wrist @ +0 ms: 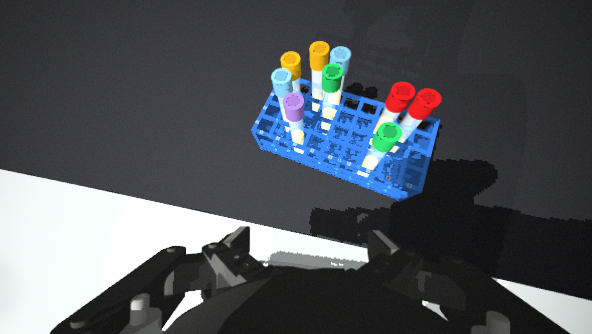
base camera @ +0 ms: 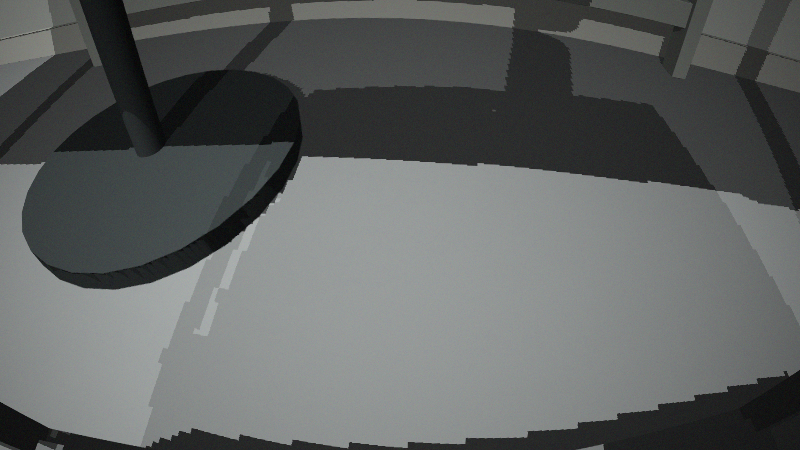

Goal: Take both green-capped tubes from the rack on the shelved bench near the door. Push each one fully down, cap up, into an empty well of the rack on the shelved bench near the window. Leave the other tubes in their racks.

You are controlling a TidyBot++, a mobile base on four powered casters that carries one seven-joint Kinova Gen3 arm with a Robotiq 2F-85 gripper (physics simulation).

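Frame: origin at the arm's base, x down, y ahead, z right, level; metres.
Seen in the pictures: gripper, fingertip midpoint: (wrist: 308, 241).
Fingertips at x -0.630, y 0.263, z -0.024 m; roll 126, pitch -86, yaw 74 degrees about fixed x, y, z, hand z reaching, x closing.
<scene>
Pixels of each thing's top centre, then the offset from my fingertips to it. Level surfaces: height alone.
- blue rack at its top centre: (wrist: 342, 125) dx +0.056, dy +0.131, dz +0.029 m
- dark bench top at its surface level: dx +0.113 m
- purple-capped tube at its top centre: (wrist: 294, 102) dx -0.007, dy +0.114, dz -0.023 m
- base at its top centre: (base camera: 151, 146) dx +0.997, dy +0.305, dz -0.317 m
A blue rack (wrist: 345, 172) stands on a dark bench top (wrist: 125, 100) in the wrist view. It holds two green-capped tubes: one green cap (wrist: 387, 136) is at the near right part, the other green cap (wrist: 332, 78) is further back, left of the middle. Both tubes stand cap up in wells. My gripper (wrist: 308, 241) is open and empty. It is on the near side of the rack, over the bench's front edge, apart from every tube. Whether this bench is the one near the door or the window, I cannot tell.
The rack also holds orange-capped tubes (wrist: 319, 55), light-blue-capped tubes (wrist: 281, 83), a purple-capped tube (wrist: 293, 106) and red-capped tubes (wrist: 424, 104). In the base camera view, a round dark stand base (base camera: 139, 212) with a pole (base camera: 124, 72) is on the floor at left.
</scene>
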